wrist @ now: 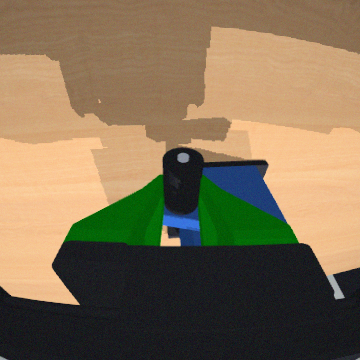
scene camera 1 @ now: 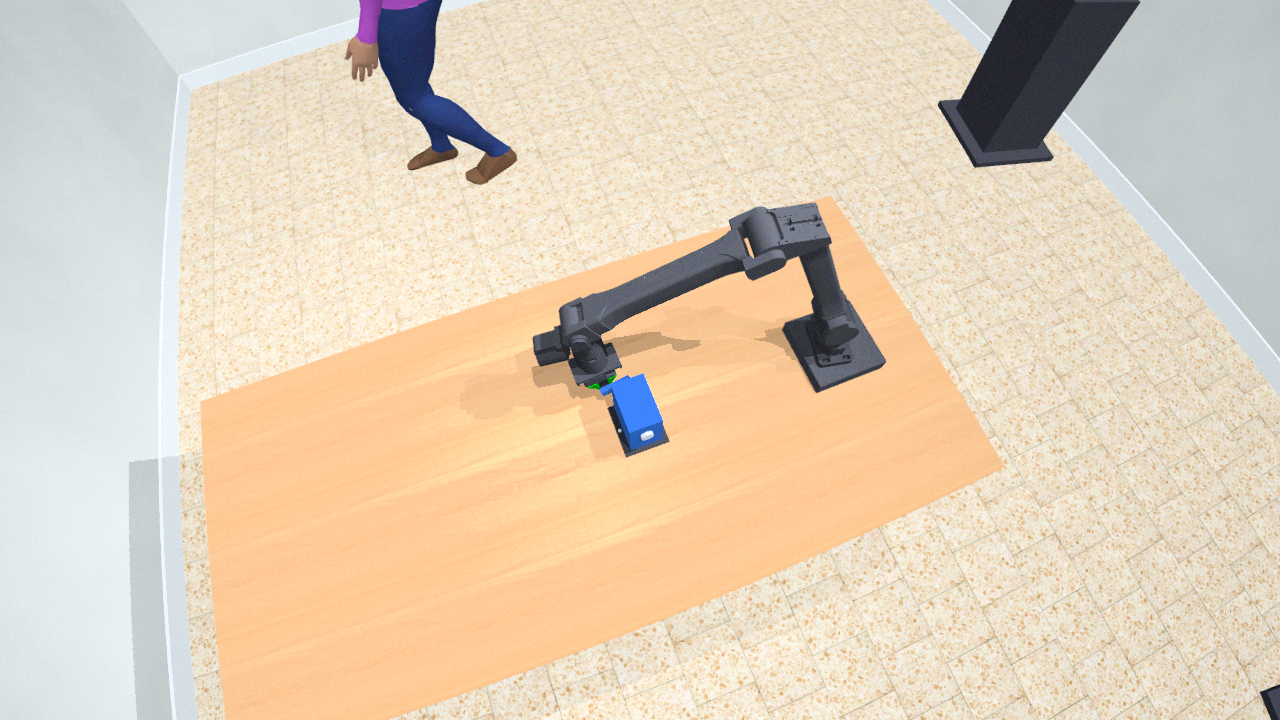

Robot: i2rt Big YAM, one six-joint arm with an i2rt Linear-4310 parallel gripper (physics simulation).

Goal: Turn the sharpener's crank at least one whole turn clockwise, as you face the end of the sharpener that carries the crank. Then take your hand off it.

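Where they show: gripper, fingertip midpoint: [wrist: 180, 182] [scene camera 1: 604, 385]; arm's base, link origin: [scene camera 1: 828, 343].
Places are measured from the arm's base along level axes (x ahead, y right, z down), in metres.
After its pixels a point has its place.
The blue sharpener [scene camera 1: 637, 407] {x 0.479, y -0.120, z -0.090 m} [wrist: 242, 192] {x 0.479, y -0.049, z -0.006 m} stands on its dark base plate on the table. Its crank end faces the gripper, and a round white spot shows on the opposite end. The crank's blue arm [scene camera 1: 607, 389] {x 0.528, y -0.039, z -0.052 m} [wrist: 181, 221] sticks out to one side of the body, left in both views. The crank's black cylindrical handle [wrist: 183, 187] {x 0.544, y -0.014, z -0.042 m} has a grey dot on its end. My gripper [scene camera 1: 601, 383] {x 0.540, y -0.028, z -0.022 m} [wrist: 180, 182] {x 0.540, y -0.028, z -0.022 m} is shut on this handle, a green finger on each side. The fingers and the gripper body hide part of the sharpener in the wrist view.
The wooden table [scene camera 1: 402, 537] {x 1.027, y -0.288, z 0.038 m} carries the sharpener and the robot's base [scene camera 1: 863, 362] {x -0.069, y -0.064, z 0.000 m}, at the right. The arm reaches over the table from that base. A person [scene camera 1: 416, 80] is on the floor beyond the table. A dark column [scene camera 1: 1024, 80] stands at the back right.
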